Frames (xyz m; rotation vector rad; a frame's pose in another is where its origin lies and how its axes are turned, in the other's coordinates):
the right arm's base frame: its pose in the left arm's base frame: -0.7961 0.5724 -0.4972 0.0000 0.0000 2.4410
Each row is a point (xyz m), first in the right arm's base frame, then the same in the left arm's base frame.
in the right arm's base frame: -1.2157 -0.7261 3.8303
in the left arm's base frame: 0.6013 0.3437 3.3331
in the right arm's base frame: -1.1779 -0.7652 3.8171
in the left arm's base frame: 0.5977 0.3980 3.3199
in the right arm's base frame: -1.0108 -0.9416 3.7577
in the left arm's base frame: 0.5836 0.6406 3.2605
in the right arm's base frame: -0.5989 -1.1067 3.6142
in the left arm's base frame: 0.3752 1.0323 3.1170
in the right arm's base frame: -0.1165 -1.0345 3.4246
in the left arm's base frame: -0.0401 1.2881 2.9274
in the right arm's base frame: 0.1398 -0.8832 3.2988
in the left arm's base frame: -0.3336 1.3377 2.8016
